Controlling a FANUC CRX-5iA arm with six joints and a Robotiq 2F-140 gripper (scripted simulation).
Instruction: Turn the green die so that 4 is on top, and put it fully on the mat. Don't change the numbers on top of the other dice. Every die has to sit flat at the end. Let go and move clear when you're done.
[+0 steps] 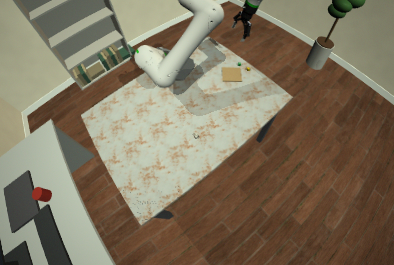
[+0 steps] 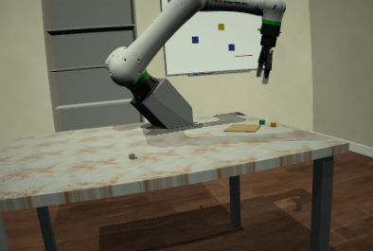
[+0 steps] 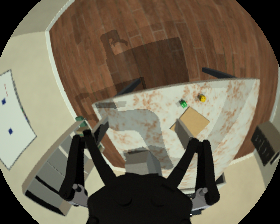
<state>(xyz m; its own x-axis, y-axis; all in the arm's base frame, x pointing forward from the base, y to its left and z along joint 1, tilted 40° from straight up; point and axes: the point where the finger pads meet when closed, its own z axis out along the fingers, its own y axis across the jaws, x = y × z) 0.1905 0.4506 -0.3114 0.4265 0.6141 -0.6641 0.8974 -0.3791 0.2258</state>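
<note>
The grey die is 260 mm ahead of my hand, 740 mm to the right of it and 200 mm below it. The rest, counted from my hand: tan mat 110 mm ahead, 200 mm to the right, 210 mm below; then green die 100 mm ahead, 80 mm to the right, 200 mm below; then yellow die 180 mm ahead, 80 mm to the right, 200 mm below.
</note>
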